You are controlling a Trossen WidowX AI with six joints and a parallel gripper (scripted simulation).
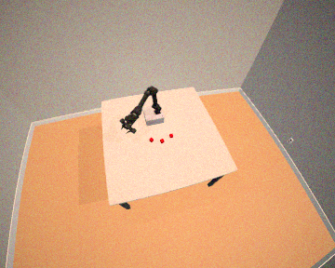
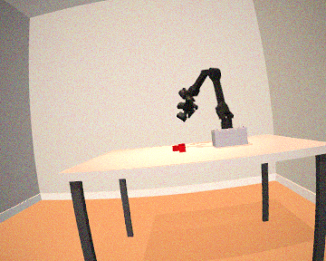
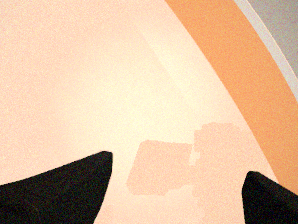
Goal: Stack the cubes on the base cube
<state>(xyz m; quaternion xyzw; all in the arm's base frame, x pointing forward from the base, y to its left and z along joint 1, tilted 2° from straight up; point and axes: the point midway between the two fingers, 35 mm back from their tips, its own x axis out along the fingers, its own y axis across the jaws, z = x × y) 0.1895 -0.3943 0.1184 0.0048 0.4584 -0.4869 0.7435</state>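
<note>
Now: gripper tip 8 cm short of the red cube, 26 cm to the right of it and 17 cm above it.
</note>
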